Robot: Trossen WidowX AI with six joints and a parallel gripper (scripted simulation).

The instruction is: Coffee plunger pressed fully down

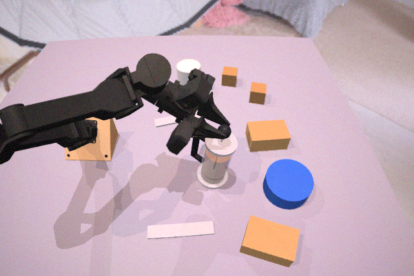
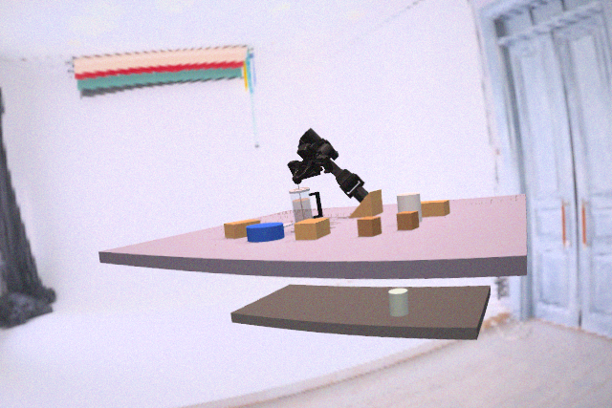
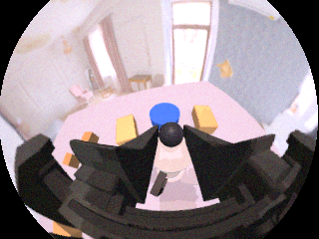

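My gripper tip is now 9 cm above the glass coffee press, 3 cm past it and 1 cm to the right of it. The rest, counted from my gripper tip: blue disc (16 cm below, 16 cm ahead, 3 cm to the right); white cylinder (36 cm to the left, 13 cm below, 12 cm behind).
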